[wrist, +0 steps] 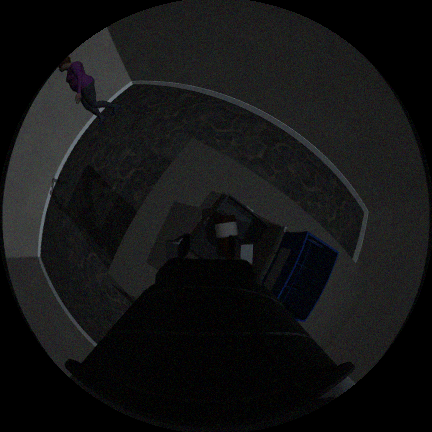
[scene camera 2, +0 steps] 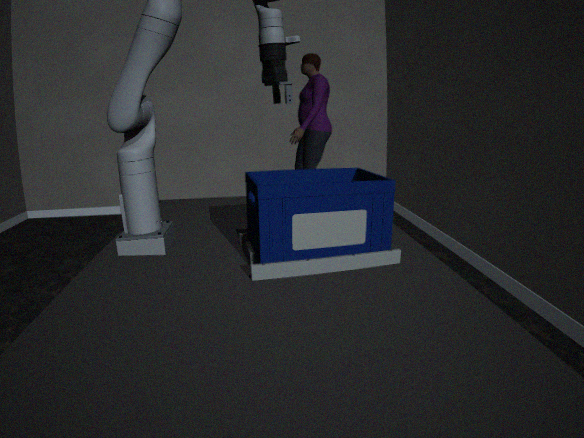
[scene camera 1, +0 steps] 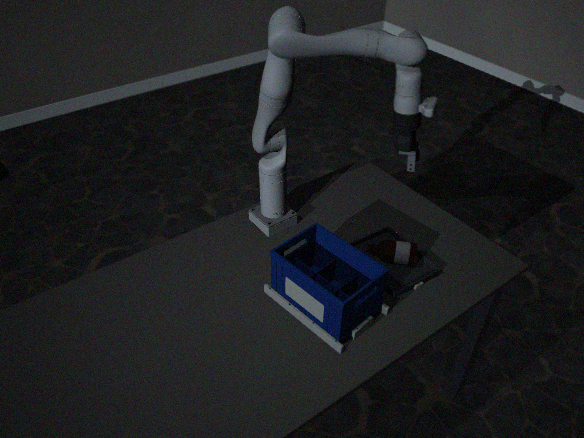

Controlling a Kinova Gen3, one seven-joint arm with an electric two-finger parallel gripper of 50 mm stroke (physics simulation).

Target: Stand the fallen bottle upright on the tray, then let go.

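Places are measured from the arm's base along level axes (x left, y back, z up), in centimetres.
Where they show: gripper, fingertip midpoint: [wrist: 208, 242] [scene camera 2: 283, 103] [scene camera 1: 412, 165]; arm's base, origin of the base link: [scene camera 2: 144, 228] [scene camera 1: 274, 210].
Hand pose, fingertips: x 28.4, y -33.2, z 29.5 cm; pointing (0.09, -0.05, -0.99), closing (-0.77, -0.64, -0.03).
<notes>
Things, the pixels of their top centre, and the offset from my fingertips. "pt": a spot on its surface instead.
- brown bottle, middle of its top: [wrist: 228, 239] [scene camera 1: 392, 242] dx -4.7, dy -2.6, dz -26.0 cm
- dark tray, surface spot: [scene camera 1: 429, 273] pt dx +2.9, dy -13.5, dz -33.5 cm
- blue crate, middle of its top: [scene camera 2: 316, 175] [scene camera 1: 328, 259] [wrist: 308, 282] dx -32.8, dy -8.1, dz -16.4 cm
The brown bottle [scene camera 1: 388, 251] [wrist: 226, 229] with a white label lies on its side on the dark tray [scene camera 1: 429, 273] [wrist: 239, 209]. In scene camera 1 its neck points left towards the crate and its base is at the right. The crate hides the bottle in scene camera 2. My gripper [scene camera 1: 413, 163] [scene camera 2: 282, 99] [wrist: 208, 242] is open and empty, pointing down, high above the table and apart from the bottle. In the wrist view the neck side of the bottle shows beyond the gap between the fingers, and the gripper body hides what lies lower.
A blue crate [scene camera 1: 364, 250] [scene camera 2: 320, 191] [wrist: 320, 247] with compartments stands beside the tray. White rails [scene camera 1: 303, 318] [scene camera 2: 325, 265] run along its foot. The arm's base [scene camera 1: 272, 220] [scene camera 2: 141, 245] stands on the table. A person in purple [scene camera 2: 315, 100] [wrist: 80, 77] stands beyond the table.
</notes>
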